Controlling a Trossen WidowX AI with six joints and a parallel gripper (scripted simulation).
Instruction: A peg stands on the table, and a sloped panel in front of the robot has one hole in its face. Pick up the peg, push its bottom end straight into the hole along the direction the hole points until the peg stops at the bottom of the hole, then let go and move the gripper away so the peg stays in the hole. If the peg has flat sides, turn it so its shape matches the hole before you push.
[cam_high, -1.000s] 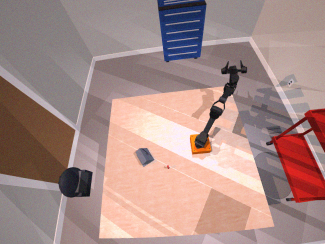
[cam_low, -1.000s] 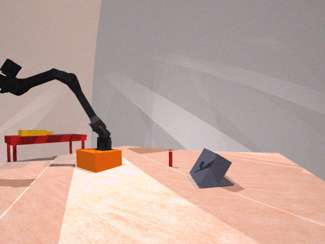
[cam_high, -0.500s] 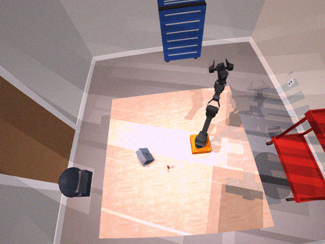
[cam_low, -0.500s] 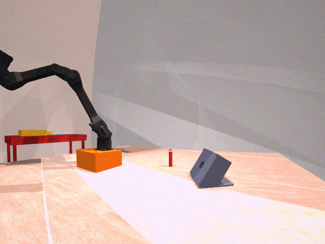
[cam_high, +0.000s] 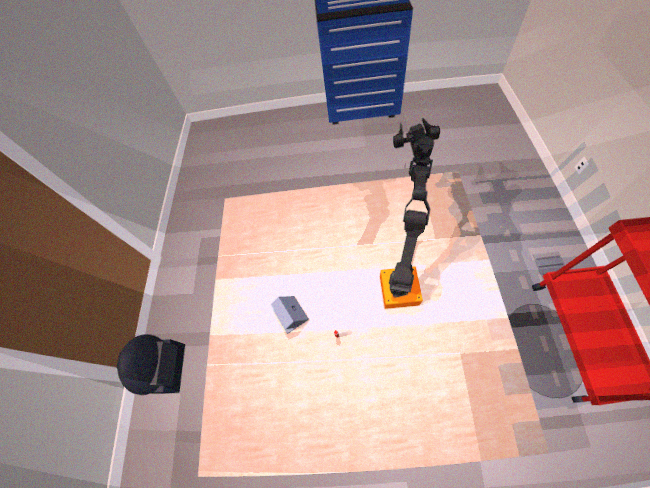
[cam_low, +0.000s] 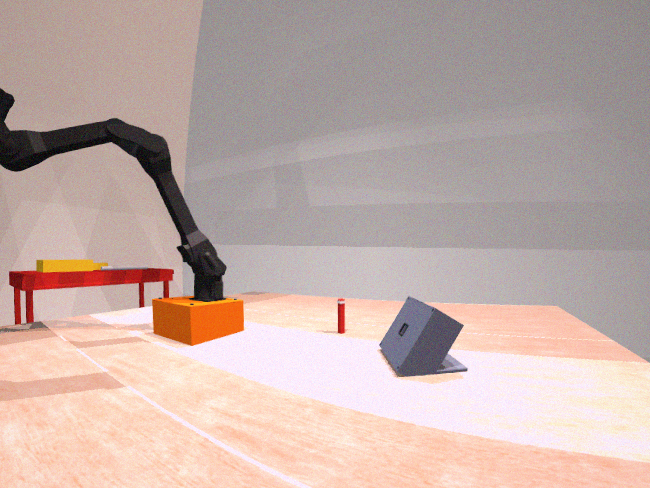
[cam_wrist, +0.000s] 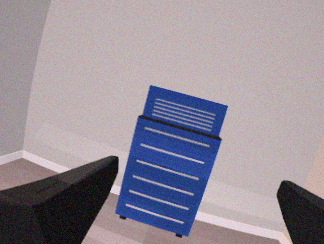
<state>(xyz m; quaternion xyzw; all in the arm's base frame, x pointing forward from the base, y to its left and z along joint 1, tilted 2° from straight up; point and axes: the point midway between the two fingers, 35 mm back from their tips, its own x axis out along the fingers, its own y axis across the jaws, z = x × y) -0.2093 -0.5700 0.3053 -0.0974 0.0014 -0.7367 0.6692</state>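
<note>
Right now the red square-sided peg is 710 mm to the left of my gripper tip, 510 mm ahead of it and 360 mm below it. Round my gripper tip: grey sloped panel (680 mm ahead, 570 mm to the left, 370 mm below).
</note>
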